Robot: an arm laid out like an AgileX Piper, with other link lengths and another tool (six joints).
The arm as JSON. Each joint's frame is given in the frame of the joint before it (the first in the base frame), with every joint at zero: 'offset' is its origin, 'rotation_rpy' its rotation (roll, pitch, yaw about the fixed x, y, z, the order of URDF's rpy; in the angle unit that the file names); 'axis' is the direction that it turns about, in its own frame. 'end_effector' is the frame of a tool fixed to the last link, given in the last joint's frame.
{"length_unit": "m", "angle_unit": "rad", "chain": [
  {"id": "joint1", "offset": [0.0, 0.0, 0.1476], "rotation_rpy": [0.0, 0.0, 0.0], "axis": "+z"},
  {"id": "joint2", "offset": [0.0, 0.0, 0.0], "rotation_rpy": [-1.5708, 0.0, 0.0], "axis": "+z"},
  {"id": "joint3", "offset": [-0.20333, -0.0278, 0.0], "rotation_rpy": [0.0, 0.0, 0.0], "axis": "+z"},
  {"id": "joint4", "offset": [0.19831, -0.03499, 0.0], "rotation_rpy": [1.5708, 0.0, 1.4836], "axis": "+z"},
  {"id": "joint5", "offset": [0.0, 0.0, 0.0], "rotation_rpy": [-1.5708, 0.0, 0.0], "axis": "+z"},
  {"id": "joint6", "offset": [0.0, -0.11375, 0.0], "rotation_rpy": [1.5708, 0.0, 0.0], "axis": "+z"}
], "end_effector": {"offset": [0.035, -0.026, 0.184], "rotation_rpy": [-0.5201, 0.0, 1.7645]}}
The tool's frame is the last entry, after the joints.
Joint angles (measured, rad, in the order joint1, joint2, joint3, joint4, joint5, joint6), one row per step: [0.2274, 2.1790, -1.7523, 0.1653, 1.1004, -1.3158]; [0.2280, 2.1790, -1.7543, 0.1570, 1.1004, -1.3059]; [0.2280, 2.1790, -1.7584, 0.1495, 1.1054, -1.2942]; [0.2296, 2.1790, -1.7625, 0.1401, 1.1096, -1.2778]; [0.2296, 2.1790, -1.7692, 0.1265, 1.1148, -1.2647]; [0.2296, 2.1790, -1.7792, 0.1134, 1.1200, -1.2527]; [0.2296, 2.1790, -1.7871, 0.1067, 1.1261, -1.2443]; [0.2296, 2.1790, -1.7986, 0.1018, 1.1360, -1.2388]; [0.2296, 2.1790, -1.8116, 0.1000, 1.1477, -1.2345]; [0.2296, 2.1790, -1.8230, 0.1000, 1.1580, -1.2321]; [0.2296, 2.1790, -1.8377, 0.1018, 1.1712, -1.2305]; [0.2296, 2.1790, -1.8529, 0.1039, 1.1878, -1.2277]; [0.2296, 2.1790, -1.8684, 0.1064, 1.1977, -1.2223]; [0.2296, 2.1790, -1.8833, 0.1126, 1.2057, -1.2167]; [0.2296, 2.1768, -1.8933, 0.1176, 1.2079, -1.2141]
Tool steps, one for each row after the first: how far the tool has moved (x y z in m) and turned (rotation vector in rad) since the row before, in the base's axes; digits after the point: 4 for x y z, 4 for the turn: [0.0007, -0.0019, 0.0004, -0.0062, -0.0020, -0.0063]; [-0.0001, -0.0021, 0.0007, -0.0057, 0.0012, -0.0083]; [0.0000, -0.0020, 0.0007, -0.0068, 0.0006, -0.0109]; [0.0011, -0.0035, 0.0014, -0.0106, -0.0025, -0.0079]; [0.0022, -0.0031, 0.0023, -0.0095, -0.0059, -0.0071]; [0.0010, -0.0016, 0.0017, -0.0046, -0.0021, -0.0056]; [0.0010, -0.0010, 0.0024, -0.0032, -0.0019, -0.0030]; [0.0008, -0.0002, 0.0026, -0.0005, -0.0011, -0.0026]; [0.0006, 0.0003, 0.0023, 0.0008, -0.0008, -0.0014]; [0.0008, 0.0008, 0.0030, 0.0026, -0.0009, -0.0008]; [-0.0002, 0.0007, 0.0029, 0.0024, 0.0022, -0.0016]; [0.0017, 0.0012, 0.0033, 0.0045, -0.0042, -0.0049]; [0.0017, 0.0022, 0.0033, 0.0084, -0.0046, -0.0060]; [0.0024, 0.0020, 0.0033, 0.0074, -0.0083, -0.0033]
